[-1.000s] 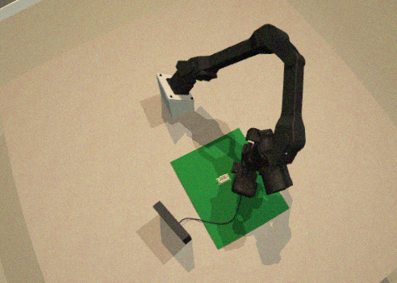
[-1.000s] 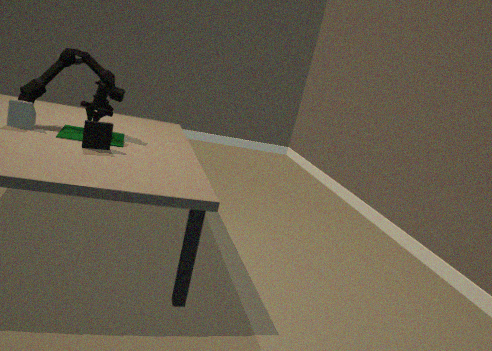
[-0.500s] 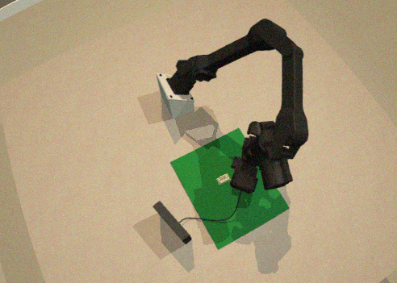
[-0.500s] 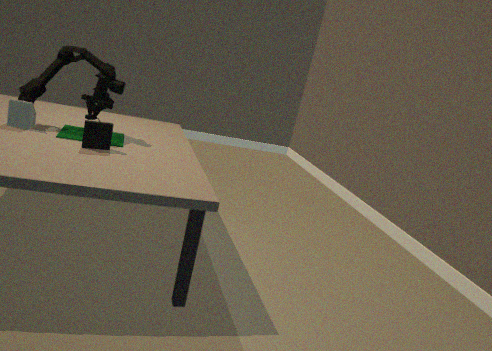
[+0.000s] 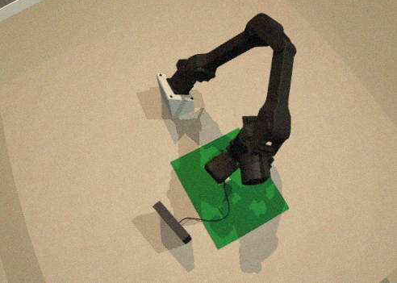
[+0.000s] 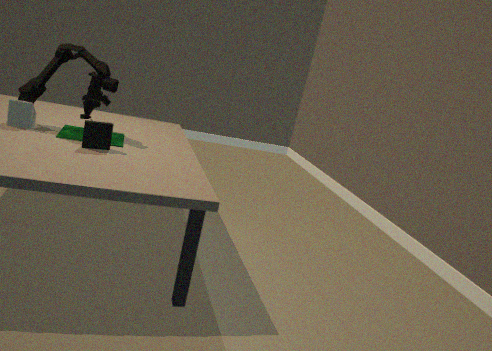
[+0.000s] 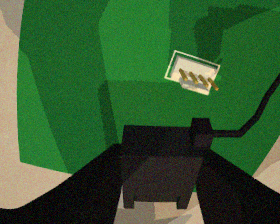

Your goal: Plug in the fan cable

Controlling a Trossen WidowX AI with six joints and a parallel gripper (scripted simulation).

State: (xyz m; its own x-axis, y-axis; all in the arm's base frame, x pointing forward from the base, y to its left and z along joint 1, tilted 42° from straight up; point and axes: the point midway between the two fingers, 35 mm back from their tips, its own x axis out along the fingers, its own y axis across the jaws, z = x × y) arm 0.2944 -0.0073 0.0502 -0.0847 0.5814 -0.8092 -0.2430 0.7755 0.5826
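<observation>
My gripper tip is now 8 cm above the white four-pin header, 3 cm to the left of it and 2 cm short of it. Also, from my gripper tip: dark fan: 21 cm to the right, 8 cm ahead, 2 cm below; dark fan plug: 1 cm behind; green board: 9 cm below, 4 cm ahead, 2 cm to the right.
</observation>
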